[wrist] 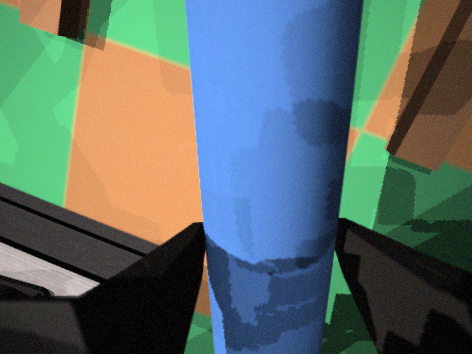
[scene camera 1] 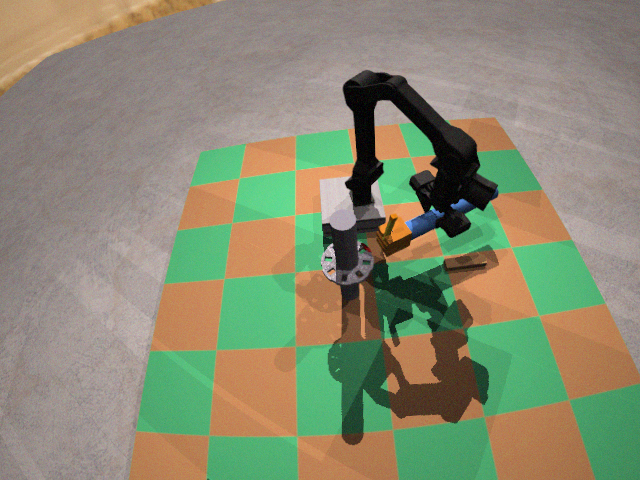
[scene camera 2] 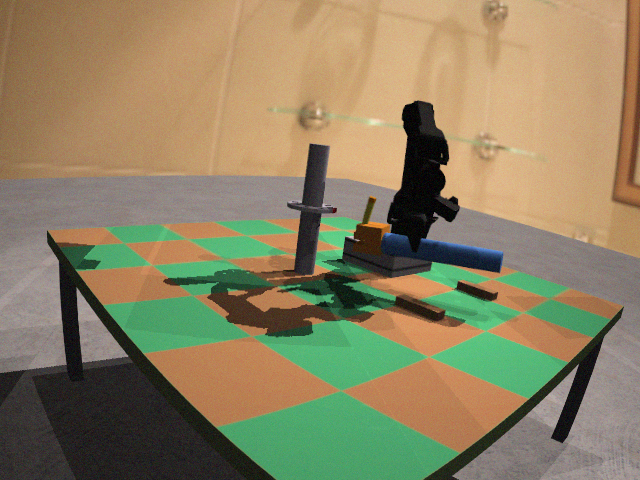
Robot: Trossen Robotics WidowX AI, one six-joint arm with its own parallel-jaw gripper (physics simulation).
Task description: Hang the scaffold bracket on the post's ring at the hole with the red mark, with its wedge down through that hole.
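The scaffold bracket is a blue tube with an orange head at one end. Its yellow wedge sticks up from the head, slightly tilted. My gripper is shut on the blue tube and holds it above the table, roughly level. The grey post stands upright and carries the holed ring. The red mark is on the ring's side towards the bracket. The head is beside the ring, apart from it and lower.
Two brown bars lie on the table under and beside the tube: one bar is nearer in scene camera 2, the other bar farther. The arm's grey base is behind the post. The table is checkered green and orange.
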